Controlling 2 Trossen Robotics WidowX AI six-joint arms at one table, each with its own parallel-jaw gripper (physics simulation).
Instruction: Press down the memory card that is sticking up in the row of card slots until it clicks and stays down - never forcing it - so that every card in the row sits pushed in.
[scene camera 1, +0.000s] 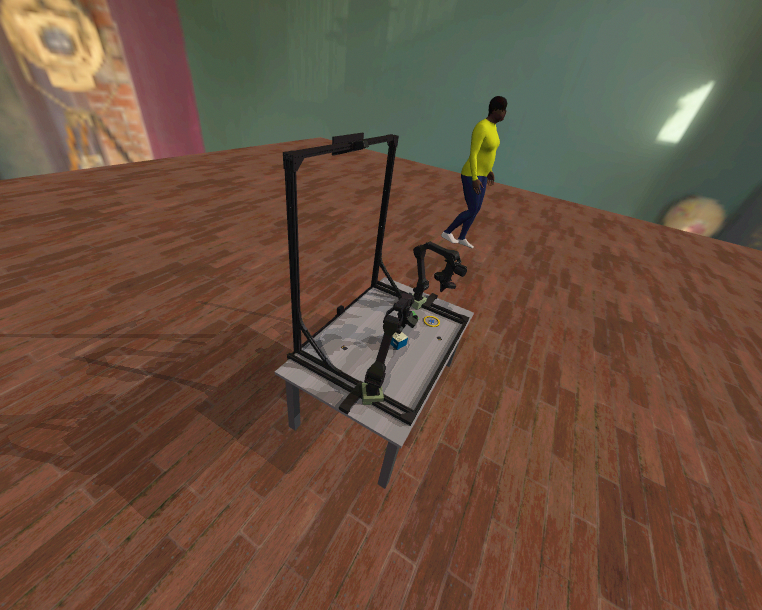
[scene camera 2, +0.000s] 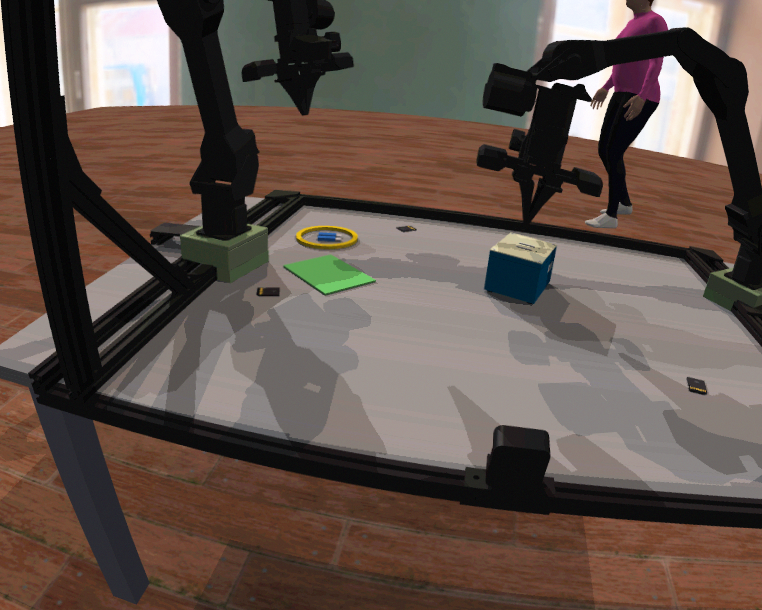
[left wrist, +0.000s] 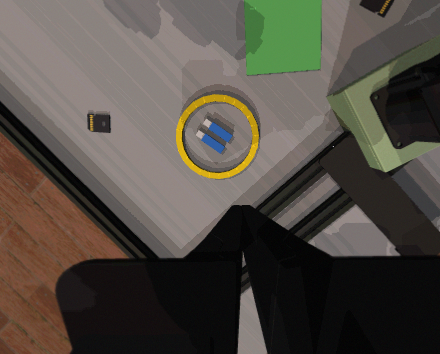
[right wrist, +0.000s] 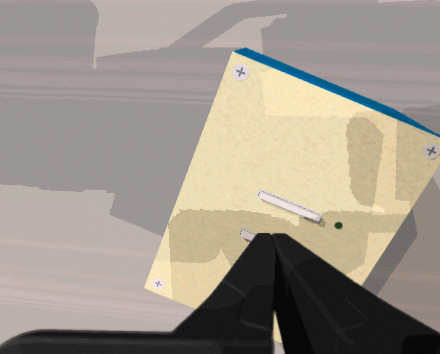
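Pixels of known places: left gripper, fingertip midpoint: (scene camera 1: 440, 291) (scene camera 2: 305, 115) (left wrist: 240, 214); right gripper, fingertip midpoint: (scene camera 2: 525, 223) (right wrist: 269, 247); left arm's base, origin of the base link: (scene camera 1: 417, 297) (scene camera 2: 224, 231) (left wrist: 412, 106); right arm's base, origin of the base link: (scene camera 1: 372, 390) (scene camera 2: 745, 280).
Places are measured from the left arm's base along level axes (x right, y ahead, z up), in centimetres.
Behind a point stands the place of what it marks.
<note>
The blue box (scene camera 1: 399, 342) @(x -21.6, y 46.4, z 0.2 cm) (scene camera 2: 517, 276) @(x -11.8, y 43.1, z -1.9 cm) has a cream top (scene camera 2: 508, 246) @(x -15.4, y 40.5, z 1.0 cm) (right wrist: 220, 165) @(x -18.6, y 40.1, z 1.0 cm). In the right wrist view a pale card edge (right wrist: 290, 206) @(x -17.9, y 43.0, z 1.2 cm) shows in a slot. A second card edge (right wrist: 246, 234) @(x -16.3, y 41.8, z 1.2 cm) is partly hidden behind the fingertips. Both look low in the top; I cannot tell whether either stands slightly proud. The rest of the row is hidden. My right gripper (scene camera 2: 527, 221) @(x -17.8, y 42.2, z 4.4 cm) (right wrist: 269, 247) @(x -17.8, y 42.2, z 4.4 cm) is shut and empty, its tips above the box, apart from it. My left gripper (scene camera 2: 305, 113) @(x -17.9, y 3.4, z 16.4 cm) (left wrist: 240, 214) @(x -17.9, y 3.4, z 16.4 cm) is shut and empty, high above the table at the picture's left in scene camera 2.
A yellow ring (scene camera 2: 298, 236) @(x -16.2, y 3.6, z -5.1 cm) (left wrist: 179, 135) @(x -23.6, y 10.5, z -5.1 cm) surrounds two blue sticks (scene camera 2: 327, 236) @(x -18.7, y 8.1, z -5.0 cm) (left wrist: 213, 143) @(x -20.2, y 7.2, z -5.1 cm). A green sheet (scene camera 2: 329, 274) @(x -4.8, y 16.3, z -5.4 cm) (left wrist: 283, 40) @(x -6.4, y 13.6, z -5.4 cm) lies near it. Loose black cards (scene camera 2: 406, 228) @(x -32.6, y 17.8, z -5.5 cm) (scene camera 2: 268, 291) @(x 4.7, y 11.8, z -5.5 cm) (scene camera 2: 697, 385) @(x 0.2, y 70.1, z -5.5 cm) lie on the table. A black frame edges the table; a person stands beyond.
</note>
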